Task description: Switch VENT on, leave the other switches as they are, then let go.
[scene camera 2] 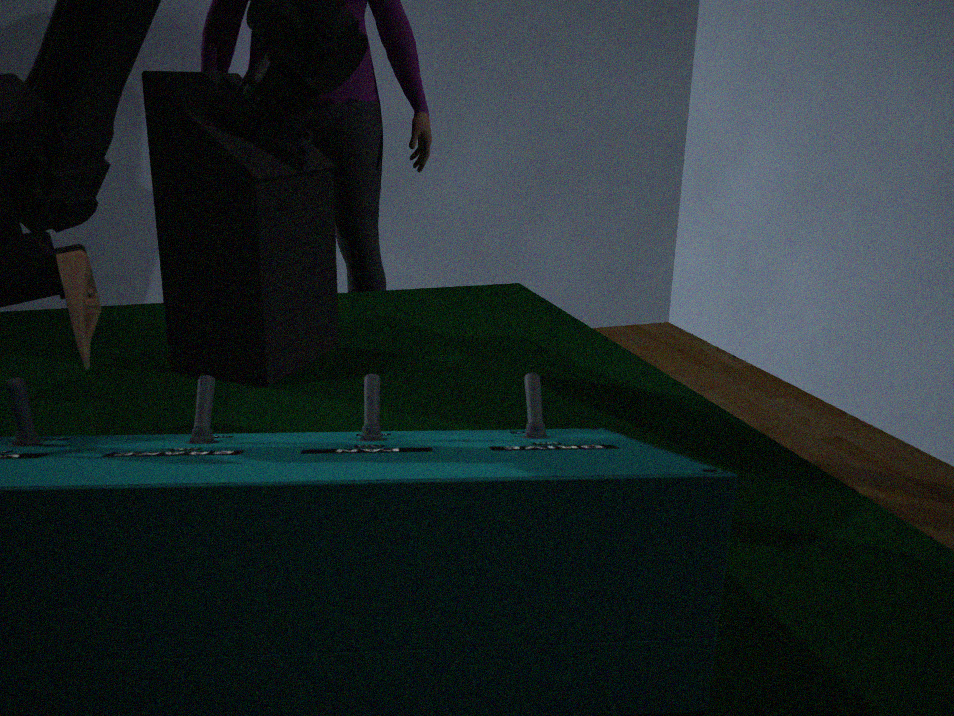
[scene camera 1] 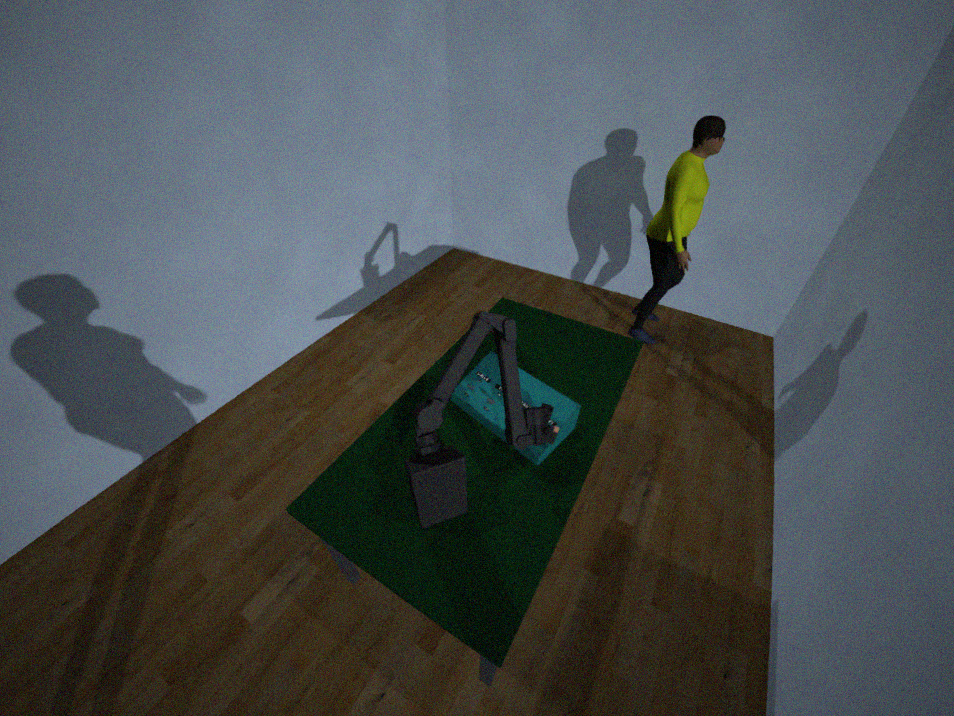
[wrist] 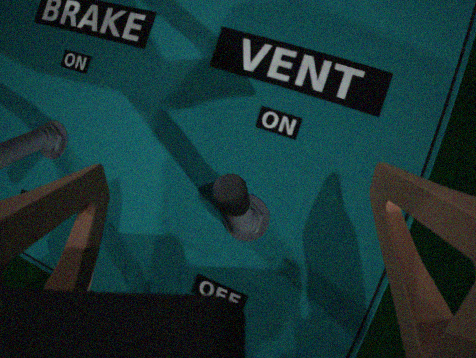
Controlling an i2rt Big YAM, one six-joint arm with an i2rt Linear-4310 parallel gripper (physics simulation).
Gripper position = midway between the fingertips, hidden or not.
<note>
In view: my gripper (wrist: 239,178), a brake lever (scene camera 2: 206,384) and a vent lever (wrist: 230,191).
</note>
